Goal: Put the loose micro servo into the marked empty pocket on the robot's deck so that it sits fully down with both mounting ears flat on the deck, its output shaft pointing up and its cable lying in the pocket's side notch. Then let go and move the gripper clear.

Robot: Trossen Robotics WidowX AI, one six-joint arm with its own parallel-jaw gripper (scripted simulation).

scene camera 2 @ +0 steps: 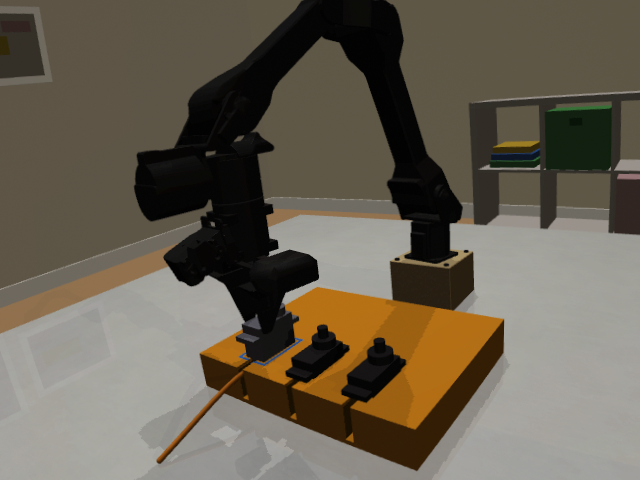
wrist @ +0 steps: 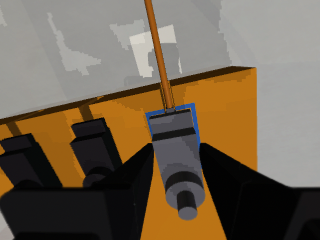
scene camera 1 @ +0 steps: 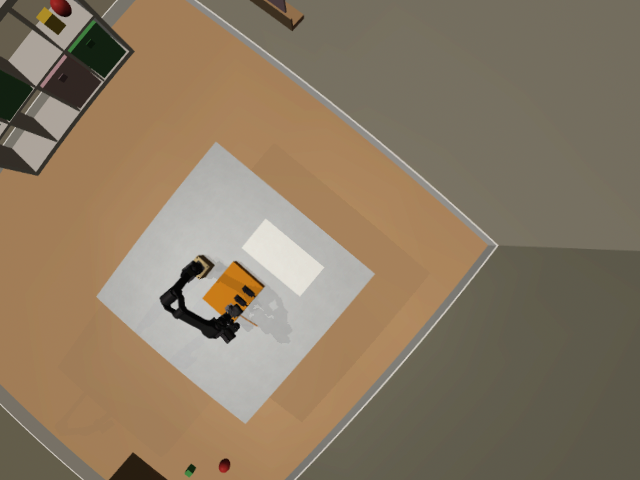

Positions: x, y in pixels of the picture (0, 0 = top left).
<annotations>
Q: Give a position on a grey micro servo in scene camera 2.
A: At 259, 346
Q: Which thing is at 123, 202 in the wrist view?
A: The gripper.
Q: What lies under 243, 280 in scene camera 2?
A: The gripper.
</annotations>
